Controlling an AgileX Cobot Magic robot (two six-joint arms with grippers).
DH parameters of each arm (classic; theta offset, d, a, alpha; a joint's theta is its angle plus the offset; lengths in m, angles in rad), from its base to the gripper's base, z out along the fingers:
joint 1: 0 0.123 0 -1.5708
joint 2: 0.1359 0 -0.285 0
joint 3: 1.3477 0 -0.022 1.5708
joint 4: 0 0.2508 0 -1.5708
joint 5: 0 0 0.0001 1.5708
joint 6: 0 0.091 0 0
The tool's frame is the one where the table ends.
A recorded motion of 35 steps. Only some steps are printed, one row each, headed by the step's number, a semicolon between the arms.
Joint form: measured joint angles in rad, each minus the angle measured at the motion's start. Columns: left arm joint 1, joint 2, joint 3, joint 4, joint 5, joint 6; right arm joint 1, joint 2, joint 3, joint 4, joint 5, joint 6.
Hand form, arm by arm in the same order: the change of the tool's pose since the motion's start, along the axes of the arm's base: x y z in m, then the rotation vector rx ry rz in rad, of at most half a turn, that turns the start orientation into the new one. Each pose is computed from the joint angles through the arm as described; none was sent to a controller.
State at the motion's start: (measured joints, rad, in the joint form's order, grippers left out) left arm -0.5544 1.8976 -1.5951 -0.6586 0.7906 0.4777; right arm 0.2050 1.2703 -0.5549 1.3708 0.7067 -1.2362
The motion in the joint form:
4: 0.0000 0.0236 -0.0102 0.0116 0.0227 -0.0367; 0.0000 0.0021 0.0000 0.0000 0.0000 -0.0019
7: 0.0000 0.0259 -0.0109 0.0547 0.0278 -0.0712; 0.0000 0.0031 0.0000 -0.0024 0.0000 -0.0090
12: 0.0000 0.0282 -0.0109 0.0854 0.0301 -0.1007; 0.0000 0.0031 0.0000 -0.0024 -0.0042 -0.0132
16: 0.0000 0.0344 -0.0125 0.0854 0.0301 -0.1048; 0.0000 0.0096 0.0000 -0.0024 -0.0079 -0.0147
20: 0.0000 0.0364 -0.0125 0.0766 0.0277 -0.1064; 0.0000 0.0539 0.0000 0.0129 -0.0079 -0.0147
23: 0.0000 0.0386 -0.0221 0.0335 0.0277 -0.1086; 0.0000 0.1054 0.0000 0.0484 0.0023 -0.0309
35: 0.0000 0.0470 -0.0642 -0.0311 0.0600 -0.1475; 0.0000 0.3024 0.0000 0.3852 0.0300 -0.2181
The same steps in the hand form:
4: 0.0023 -0.0017 -0.0083 0.0148 0.0467 0.0101; 0.0002 0.0000 -0.0005 -0.0012 0.0007 0.0010
7: 0.0031 0.0003 -0.0109 0.0447 0.0519 0.0232; 0.0002 0.0000 -0.0008 -0.0061 -0.0040 0.0064
12: 0.0039 0.0017 -0.0131 0.0650 0.0583 0.0374; 0.0005 -0.0002 -0.0009 -0.0100 -0.0083 0.0054
16: 0.0048 0.0011 -0.0153 0.0665 0.0648 0.0403; 0.0014 -0.0003 -0.0024 -0.0139 -0.0042 0.0033
20: 0.0050 0.0005 -0.0158 0.0590 0.0704 0.0445; 0.0060 0.0008 -0.0115 -0.0110 0.0417 -0.0057
23: 0.0053 -0.0024 -0.0123 0.0190 0.0888 0.0542; 0.0109 0.0029 -0.0213 0.0050 0.0889 -0.0112
35: 0.0058 -0.0082 -0.0019 -0.0503 0.1452 0.0729; 0.0365 0.0098 -0.0544 0.1431 0.1903 -0.1332

